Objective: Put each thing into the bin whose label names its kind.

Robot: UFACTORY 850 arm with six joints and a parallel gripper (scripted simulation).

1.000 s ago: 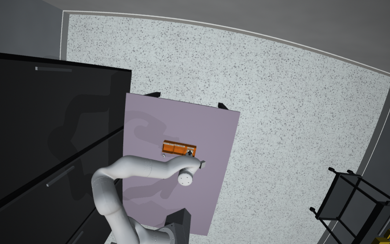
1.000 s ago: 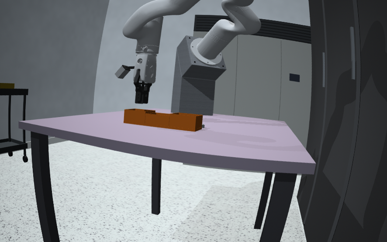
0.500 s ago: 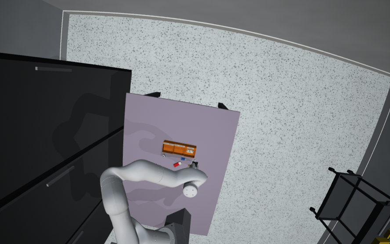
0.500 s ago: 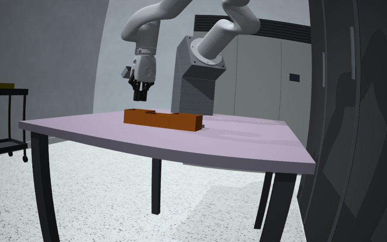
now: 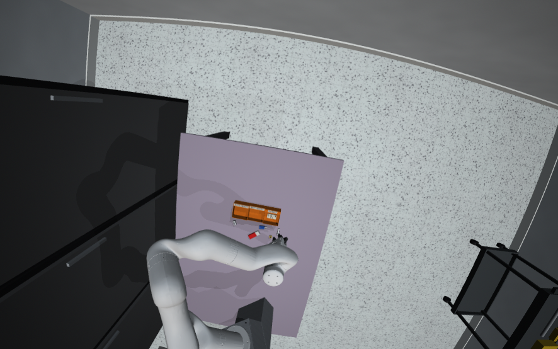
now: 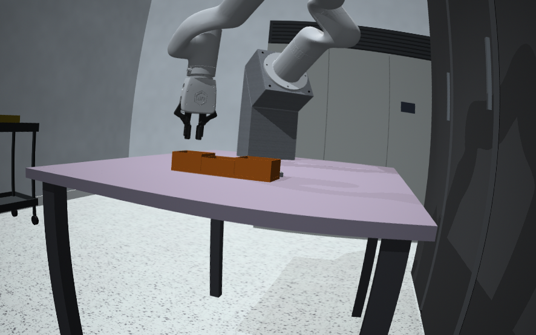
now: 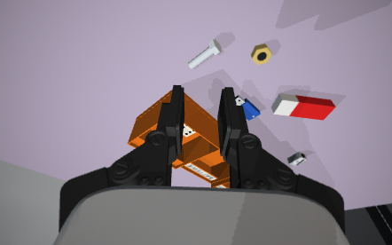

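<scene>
My hand is 1 cm past the grey bolt and 9 cm above it. Also, from my hand: white domino: 5 cm ahead, 8 cm to the left, 8 cm below; brass nut: 6 cm behind, 1 cm to the left, 9 cm below; blue USB stick: 3 cm behind, 8 cm to the left, 9 cm below.
</scene>
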